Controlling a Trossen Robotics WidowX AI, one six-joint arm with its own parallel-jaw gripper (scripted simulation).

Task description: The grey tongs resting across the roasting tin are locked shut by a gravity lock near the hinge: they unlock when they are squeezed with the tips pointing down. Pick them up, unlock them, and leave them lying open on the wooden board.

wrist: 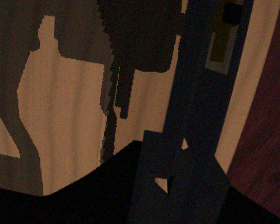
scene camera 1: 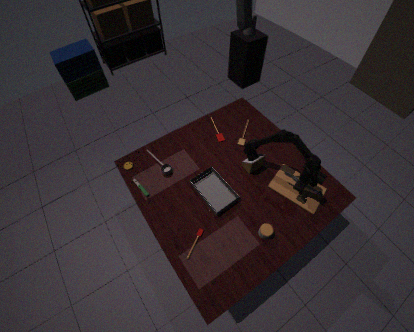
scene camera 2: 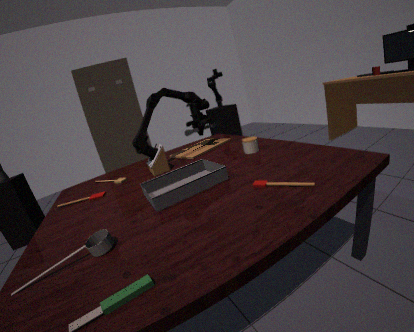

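Grey roasting tin [scene camera 2: 175,186]: same spot on it as [scene camera 1: 217,185].
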